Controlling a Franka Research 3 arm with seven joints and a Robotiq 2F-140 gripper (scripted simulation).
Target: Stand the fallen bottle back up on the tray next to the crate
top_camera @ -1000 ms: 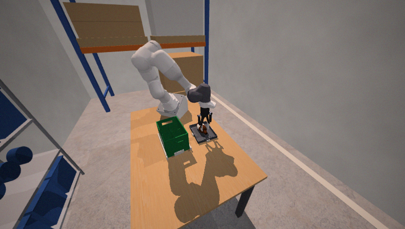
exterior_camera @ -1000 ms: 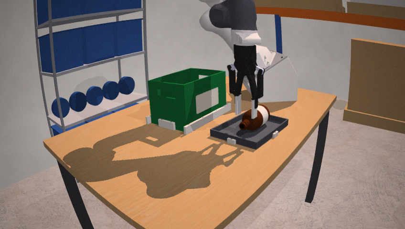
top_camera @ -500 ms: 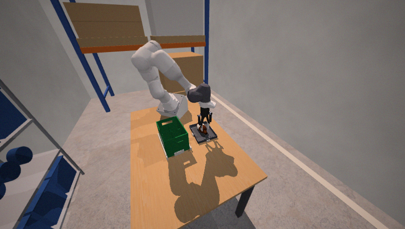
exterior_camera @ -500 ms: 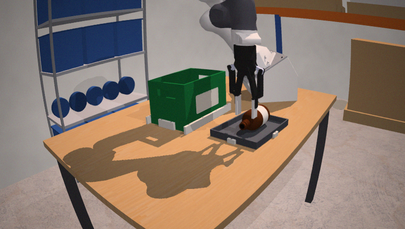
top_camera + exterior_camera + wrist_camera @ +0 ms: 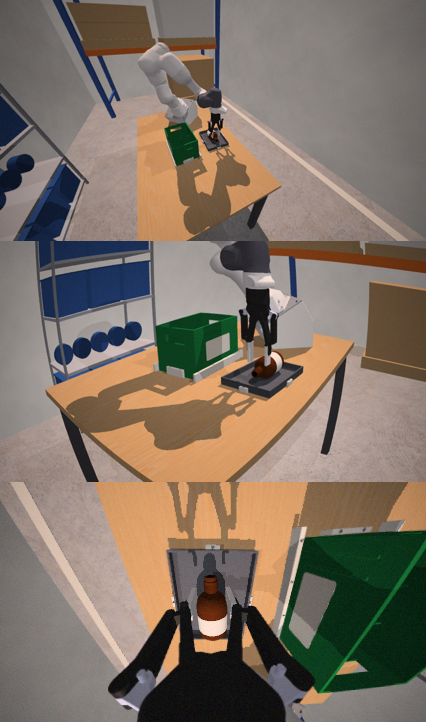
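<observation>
Now: the brown bottle 50 mm behind my hand and 60 mm below it. The rest, counted from my hand: dark tray: 50 mm behind, 90 mm below; green crate: 40 mm behind, 290 mm to the right, 20 mm below.
</observation>
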